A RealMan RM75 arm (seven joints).
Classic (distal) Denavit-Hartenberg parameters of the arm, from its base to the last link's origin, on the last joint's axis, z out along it. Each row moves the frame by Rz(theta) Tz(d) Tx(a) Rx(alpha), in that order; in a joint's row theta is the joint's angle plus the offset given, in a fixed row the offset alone. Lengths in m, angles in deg.
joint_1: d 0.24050, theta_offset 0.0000, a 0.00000, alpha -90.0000
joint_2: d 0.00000, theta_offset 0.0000, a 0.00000, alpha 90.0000
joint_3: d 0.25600, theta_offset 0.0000, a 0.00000, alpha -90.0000
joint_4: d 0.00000, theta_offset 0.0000, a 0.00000, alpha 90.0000
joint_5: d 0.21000, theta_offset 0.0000, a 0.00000, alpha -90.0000
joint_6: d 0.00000, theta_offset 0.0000, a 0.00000, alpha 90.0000
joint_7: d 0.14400, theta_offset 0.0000, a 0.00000, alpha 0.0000
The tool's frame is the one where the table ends.
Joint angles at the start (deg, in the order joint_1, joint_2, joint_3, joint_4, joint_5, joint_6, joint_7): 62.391 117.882 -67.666 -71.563 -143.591 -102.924 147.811
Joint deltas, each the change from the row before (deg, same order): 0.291 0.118 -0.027 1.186 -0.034 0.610 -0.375; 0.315 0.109 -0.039 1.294 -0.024 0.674 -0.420; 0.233 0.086 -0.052 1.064 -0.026 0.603 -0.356; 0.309 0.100 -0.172 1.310 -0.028 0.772 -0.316; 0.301 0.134 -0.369 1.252 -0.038 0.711 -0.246; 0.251 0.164 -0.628 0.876 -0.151 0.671 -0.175
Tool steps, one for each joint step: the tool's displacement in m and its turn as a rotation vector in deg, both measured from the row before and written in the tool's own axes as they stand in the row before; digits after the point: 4 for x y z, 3 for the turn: -0.0006 -0.0005 0.0035 -0.337 0.166 0.002; -0.0006 -0.0006 0.0037 -0.347 0.182 -0.011; -0.0004 -0.0006 0.0031 -0.248 0.137 -0.006; -0.0006 -0.0006 0.0040 -0.260 0.223 0.024; -0.0005 0.0001 0.0044 -0.253 0.397 -0.067; -0.0008 0.0007 0.0041 0.024 0.471 -0.327
